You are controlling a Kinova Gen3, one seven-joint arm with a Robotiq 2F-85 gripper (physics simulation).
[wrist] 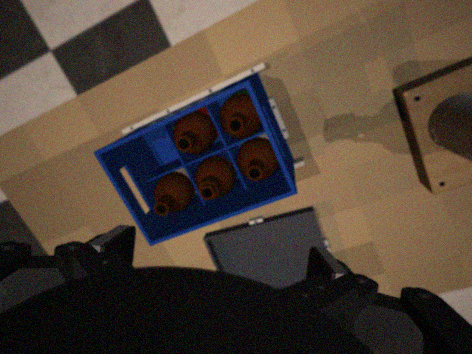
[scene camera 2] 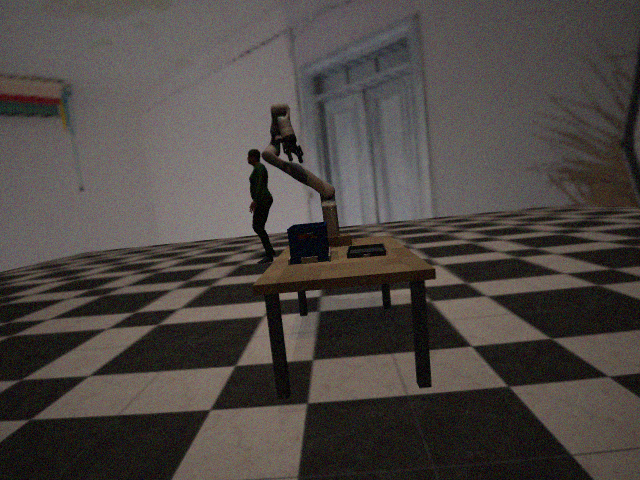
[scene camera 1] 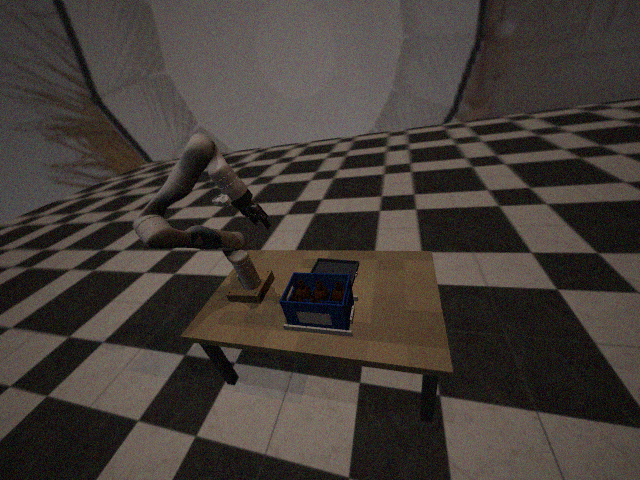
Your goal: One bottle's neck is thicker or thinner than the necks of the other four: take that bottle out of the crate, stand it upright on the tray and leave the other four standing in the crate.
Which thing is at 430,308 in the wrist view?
The gripper.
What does the gripper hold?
Nothing.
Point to a dark flat tray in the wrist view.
275,251
